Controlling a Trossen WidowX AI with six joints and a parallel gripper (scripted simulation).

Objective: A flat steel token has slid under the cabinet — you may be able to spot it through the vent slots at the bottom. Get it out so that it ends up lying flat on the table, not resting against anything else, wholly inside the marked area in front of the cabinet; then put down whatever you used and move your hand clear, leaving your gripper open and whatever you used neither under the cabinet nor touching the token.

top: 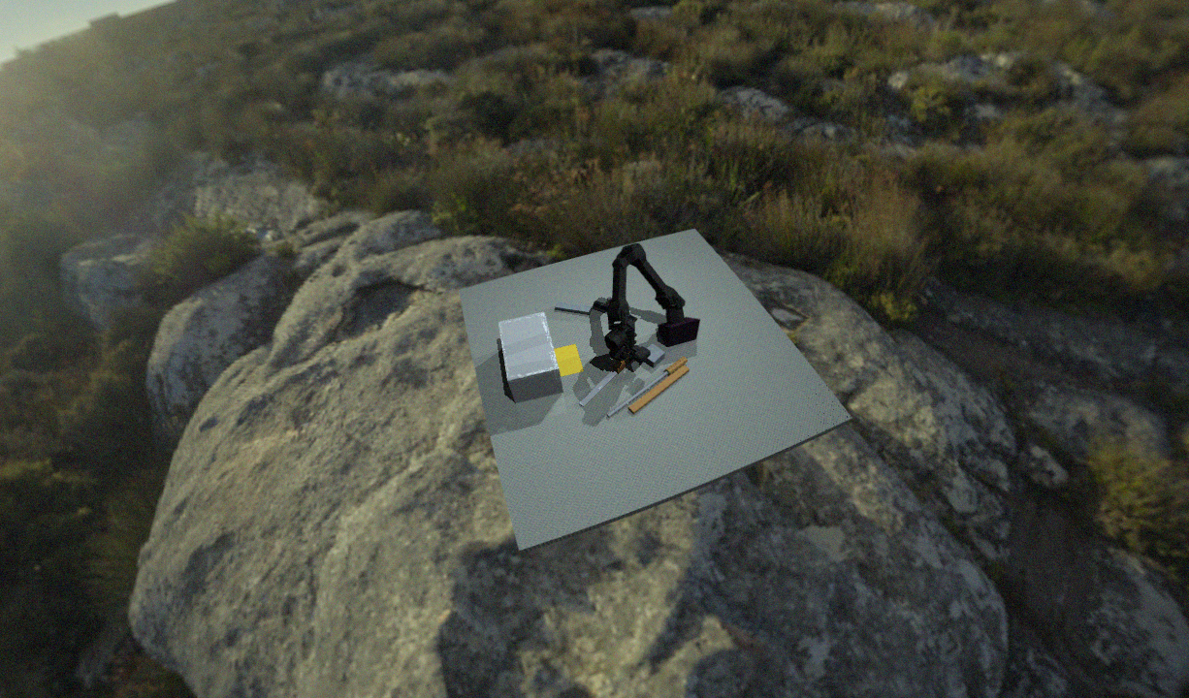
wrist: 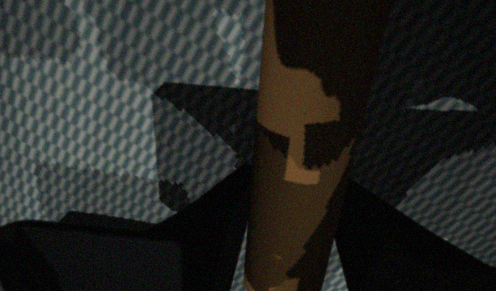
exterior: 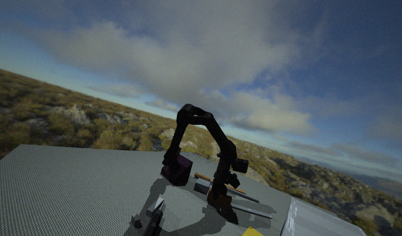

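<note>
The grey bar lies 26 cm to the right of my gripper tip and 10 cm behind it. Also, from my gripper tip: grey block (10 cm behind, 3 cm to the left, 1 cm above); then small grey cube (34 cm to the right, 8 cm behind); then wooden stick (18 cm to the left, 5 cm behind).
</note>
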